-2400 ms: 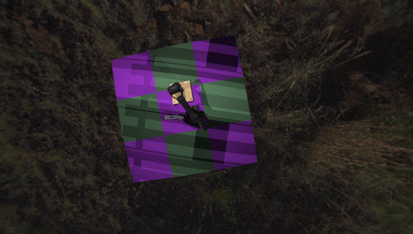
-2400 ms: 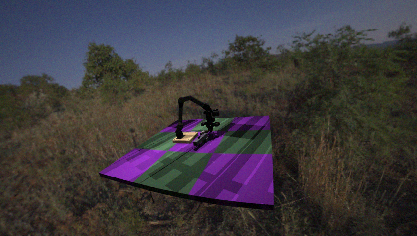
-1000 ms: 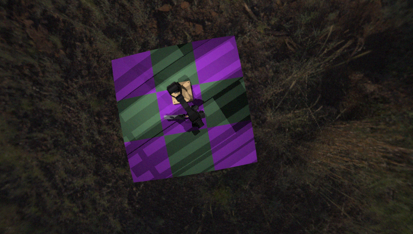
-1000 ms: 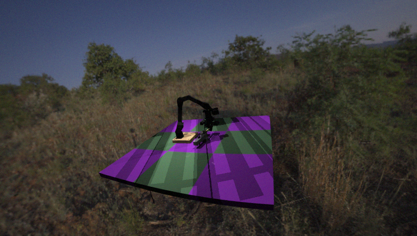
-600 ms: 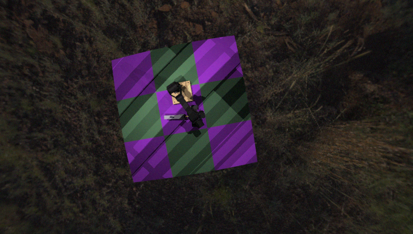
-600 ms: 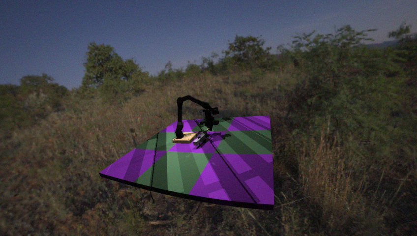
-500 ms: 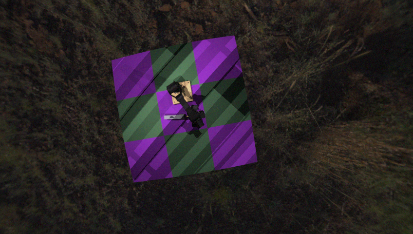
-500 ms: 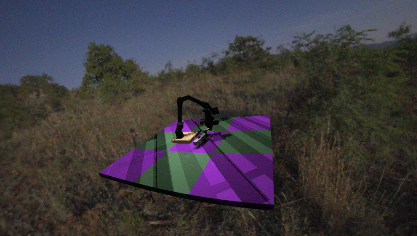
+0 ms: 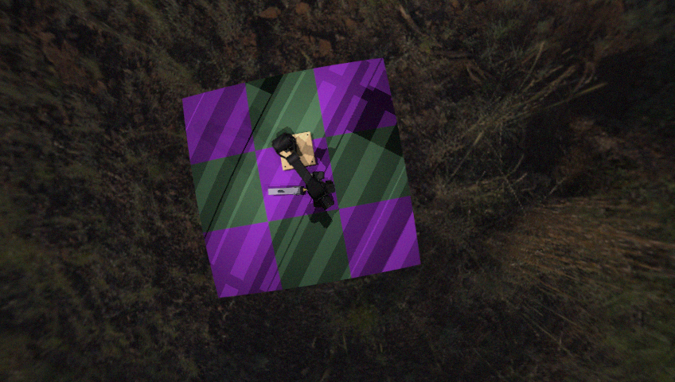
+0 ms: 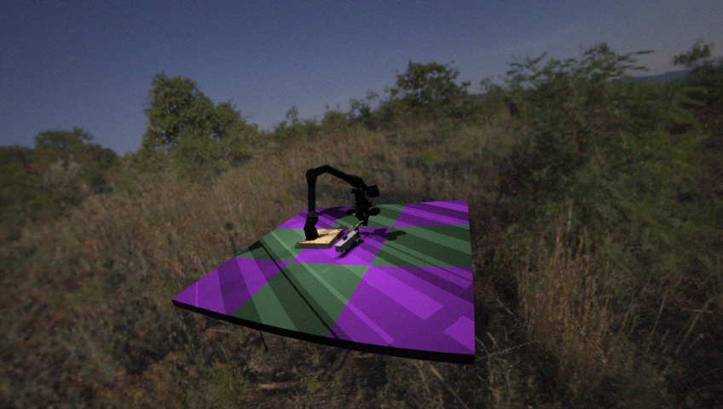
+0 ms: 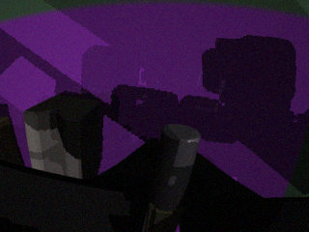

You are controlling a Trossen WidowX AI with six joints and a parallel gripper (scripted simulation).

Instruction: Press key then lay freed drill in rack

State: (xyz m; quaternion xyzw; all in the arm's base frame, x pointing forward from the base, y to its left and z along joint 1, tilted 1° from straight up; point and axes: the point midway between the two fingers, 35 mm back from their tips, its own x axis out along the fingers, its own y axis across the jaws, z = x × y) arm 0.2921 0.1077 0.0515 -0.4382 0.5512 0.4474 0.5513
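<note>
My gripper tip is 40 mm to the left of the drill, 30 mm below it and 10 mm past it. Also, from my gripper tip: grey block: 80 mm behind, 30 mm below, 10 mm to the right.
</note>
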